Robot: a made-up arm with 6 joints.
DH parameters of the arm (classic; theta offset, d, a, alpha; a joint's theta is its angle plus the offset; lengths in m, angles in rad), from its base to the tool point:
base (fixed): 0 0.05 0 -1.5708
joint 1: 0 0.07 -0.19 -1.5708
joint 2: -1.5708 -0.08 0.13 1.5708
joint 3: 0.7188 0 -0.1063 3.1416
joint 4: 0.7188 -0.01 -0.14 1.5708
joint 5: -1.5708 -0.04 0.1 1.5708
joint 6: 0 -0.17 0.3 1.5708
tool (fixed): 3.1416 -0.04 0 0
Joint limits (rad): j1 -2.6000..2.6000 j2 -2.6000..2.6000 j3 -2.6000..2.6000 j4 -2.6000..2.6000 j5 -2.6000..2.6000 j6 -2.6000..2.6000
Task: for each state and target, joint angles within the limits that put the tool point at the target. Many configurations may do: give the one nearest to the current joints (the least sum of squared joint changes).
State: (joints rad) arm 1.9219 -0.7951 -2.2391 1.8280 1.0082 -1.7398
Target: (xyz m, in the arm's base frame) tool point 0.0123 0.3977 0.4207
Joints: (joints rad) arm 2.4035 -0.5700 -1.9134 1.8751 0.9541 -1.9827
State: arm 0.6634 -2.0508 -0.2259 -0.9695 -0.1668 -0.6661
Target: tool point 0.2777 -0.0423 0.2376
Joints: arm 0.3241 -2.6000 -0.7855 -0.6127 -0.3385 -0.7407
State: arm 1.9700 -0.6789 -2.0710 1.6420 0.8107 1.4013
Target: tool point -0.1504 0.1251 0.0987
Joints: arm 1.5153 -0.9175 -2.5221 2.1599 1.4352 0.9191
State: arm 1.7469 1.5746 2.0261 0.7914 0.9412 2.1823
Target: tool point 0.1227 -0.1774 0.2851
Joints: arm 1.2634 1.9243 2.0261 0.9310 0.7120 2.5527
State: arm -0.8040 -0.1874 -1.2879 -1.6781 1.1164 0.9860
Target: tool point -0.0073 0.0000 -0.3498
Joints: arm -0.9940 -0.3696 -1.1422 -1.9217 0.5156 0.8269
